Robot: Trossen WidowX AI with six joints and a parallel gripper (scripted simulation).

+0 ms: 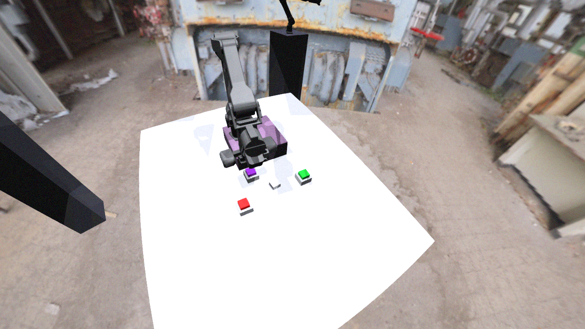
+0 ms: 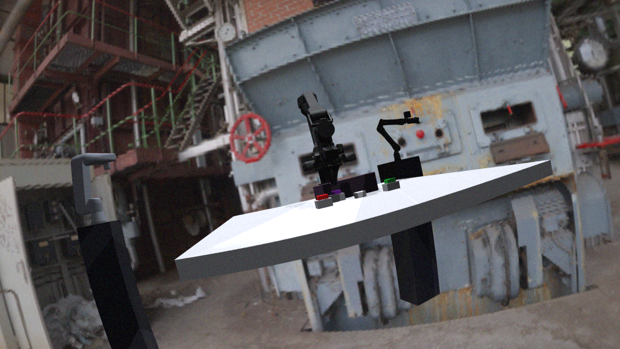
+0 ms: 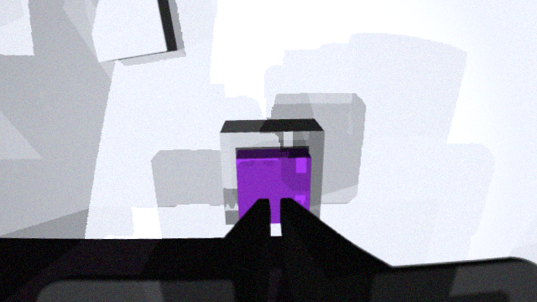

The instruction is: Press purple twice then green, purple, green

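My gripper tip is 3 cm above the purple button. Round my gripper tip: green button 13 cm ahead, 15 cm to the left, 3 cm below; white block 8 cm ahead, 5 cm to the left, 5 cm below; red button 10 cm ahead, 9 cm to the right, 3 cm below.
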